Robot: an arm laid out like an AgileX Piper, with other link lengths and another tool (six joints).
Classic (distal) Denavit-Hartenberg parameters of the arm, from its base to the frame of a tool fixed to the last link. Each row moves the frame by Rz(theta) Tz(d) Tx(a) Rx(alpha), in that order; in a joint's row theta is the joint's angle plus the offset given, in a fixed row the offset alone. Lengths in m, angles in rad.
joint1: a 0; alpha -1.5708; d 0.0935; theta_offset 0
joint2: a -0.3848; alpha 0; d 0; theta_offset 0.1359
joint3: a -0.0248; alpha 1.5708; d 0; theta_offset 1.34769
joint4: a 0; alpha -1.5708; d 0.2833; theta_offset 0
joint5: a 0; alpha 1.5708; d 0; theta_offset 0
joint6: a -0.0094; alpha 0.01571; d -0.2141; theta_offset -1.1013
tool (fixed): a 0; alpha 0; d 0.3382; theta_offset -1.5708
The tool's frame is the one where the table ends.
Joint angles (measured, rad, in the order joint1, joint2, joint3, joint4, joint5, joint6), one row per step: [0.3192, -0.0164, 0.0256, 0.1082, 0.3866, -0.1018]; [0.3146, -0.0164, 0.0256, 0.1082, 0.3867, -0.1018]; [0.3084, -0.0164, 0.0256, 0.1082, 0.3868, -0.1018]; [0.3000, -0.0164, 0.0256, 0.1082, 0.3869, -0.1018]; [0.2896, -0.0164, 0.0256, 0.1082, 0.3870, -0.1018]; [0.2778, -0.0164, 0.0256, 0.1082, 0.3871, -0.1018]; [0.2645, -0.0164, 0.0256, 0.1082, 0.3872, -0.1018]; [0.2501, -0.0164, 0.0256, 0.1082, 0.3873, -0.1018]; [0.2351, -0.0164, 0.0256, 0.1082, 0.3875, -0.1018]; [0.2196, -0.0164, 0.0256, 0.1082, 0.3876, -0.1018]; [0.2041, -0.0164, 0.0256, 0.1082, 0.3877, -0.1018]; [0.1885, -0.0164, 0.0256, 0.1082, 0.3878, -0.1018]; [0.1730, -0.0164, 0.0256, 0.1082, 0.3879, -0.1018]
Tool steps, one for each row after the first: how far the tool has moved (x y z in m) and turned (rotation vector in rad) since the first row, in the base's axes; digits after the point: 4 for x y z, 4 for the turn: [0.0001, -0.0001, 0.0000, 0.0000, 0.0001, -0.0046]; [0.0002, -0.0002, 0.0000, -0.0001, 0.0002, -0.0108]; [0.0003, -0.0003, 0.0000, -0.0001, 0.0003, -0.0192]; [0.0005, -0.0004, 0.0000, -0.0001, 0.0004, -0.0296]; [0.0007, -0.0006, -0.0001, -0.0002, 0.0005, -0.0413]; [0.0009, -0.0008, -0.0001, -0.0002, 0.0006, -0.0546]; [0.0011, -0.0010, -0.0001, -0.0002, 0.0007, -0.0690]; [0.0013, -0.0013, -0.0001, -0.0003, 0.0009, -0.0840]; [0.0015, -0.0015, -0.0001, -0.0003, 0.0010, -0.0995]; [0.0018, -0.0018, -0.0001, -0.0003, 0.0011, -0.1150]; [0.0020, -0.0020, -0.0001, -0.0003, 0.0012, -0.1306]; [0.0022, -0.0023, -0.0002, -0.0003, 0.0013, -0.1461]
